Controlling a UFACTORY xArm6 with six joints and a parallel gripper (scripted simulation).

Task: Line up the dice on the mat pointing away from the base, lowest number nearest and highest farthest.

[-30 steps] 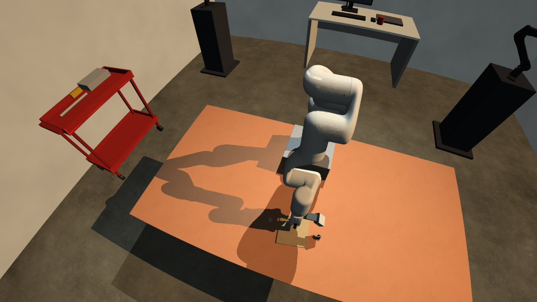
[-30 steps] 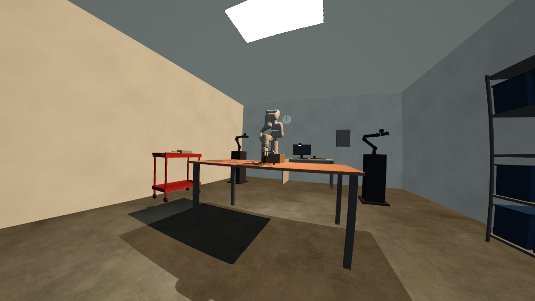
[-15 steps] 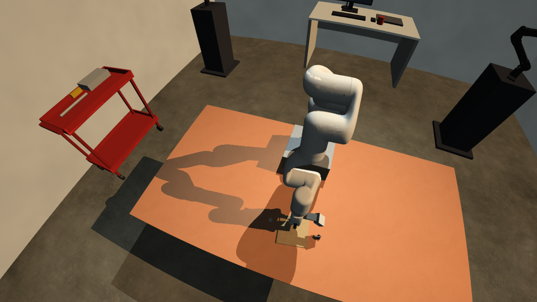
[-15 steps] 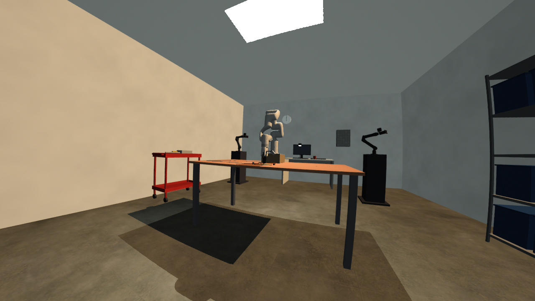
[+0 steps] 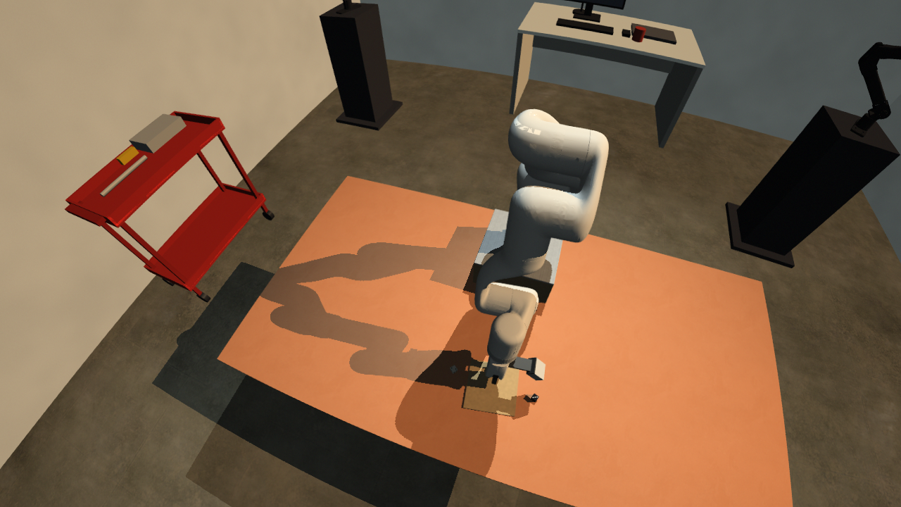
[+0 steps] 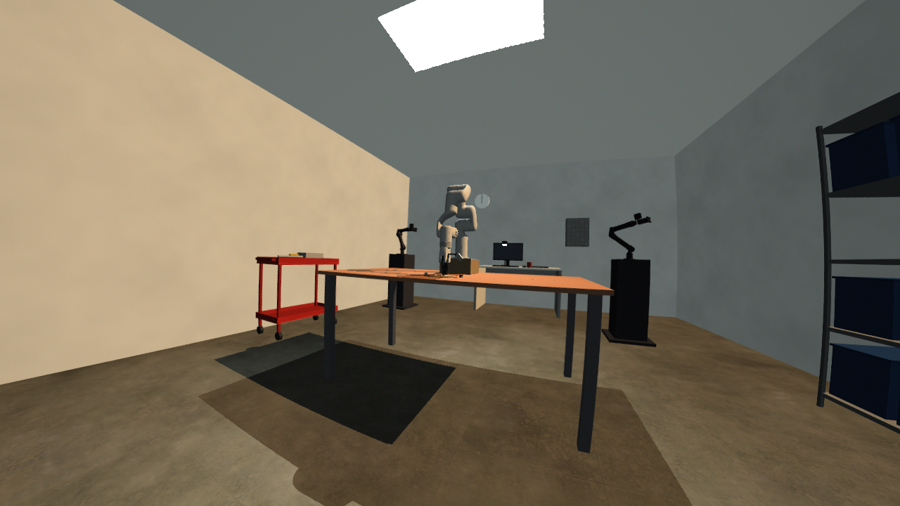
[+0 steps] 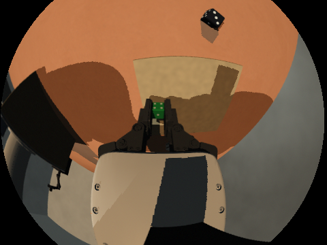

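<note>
The green die lies 1 cm below my hand. The rest, counted from my hand: black die: 4 cm ahead, 12 cm to the left, 2 cm below; white die: 4 cm ahead, 11 cm to the right, 2 cm below; tan mat: 5 cm ahead, 1 cm to the left, 3 cm below.
</note>
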